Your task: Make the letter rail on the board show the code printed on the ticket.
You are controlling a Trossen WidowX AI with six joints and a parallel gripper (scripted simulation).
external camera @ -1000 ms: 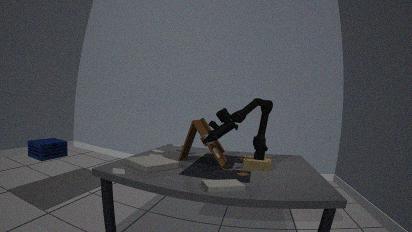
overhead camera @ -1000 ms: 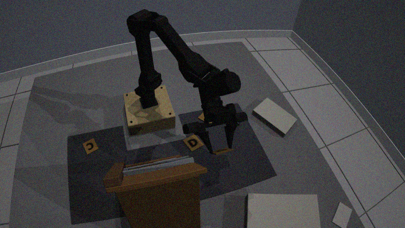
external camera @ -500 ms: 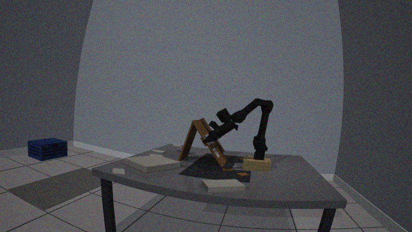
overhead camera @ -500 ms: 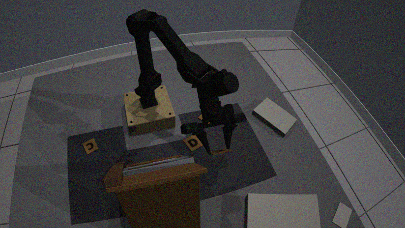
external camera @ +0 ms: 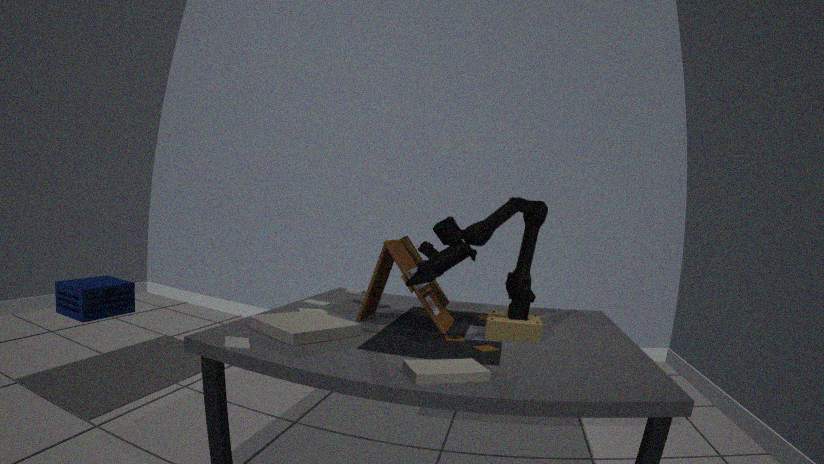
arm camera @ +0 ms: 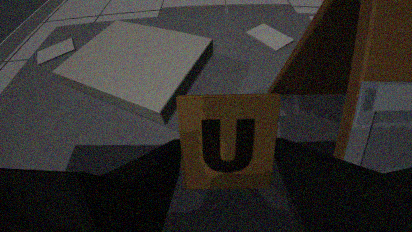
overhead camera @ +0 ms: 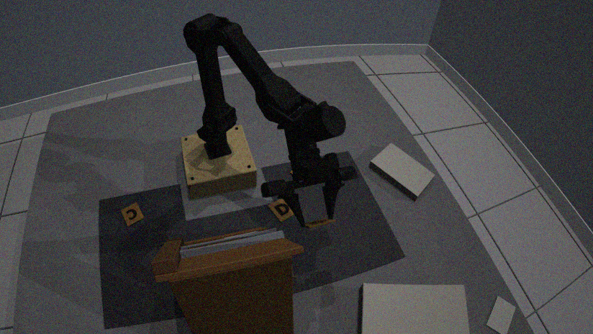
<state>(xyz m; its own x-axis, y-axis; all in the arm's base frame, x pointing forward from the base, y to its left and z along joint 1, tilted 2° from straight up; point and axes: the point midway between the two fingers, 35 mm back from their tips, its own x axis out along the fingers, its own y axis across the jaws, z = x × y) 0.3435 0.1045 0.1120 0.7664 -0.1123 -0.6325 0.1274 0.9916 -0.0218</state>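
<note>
Right now my gripper tip is 70 mm past the white ticket, 130 mm to the left of it and 80 mm above it. Round my gripper tip: pale slab (140 mm behind, 390 mm to the left, 150 mm below); letter tile (right at my gripper tip).
</note>
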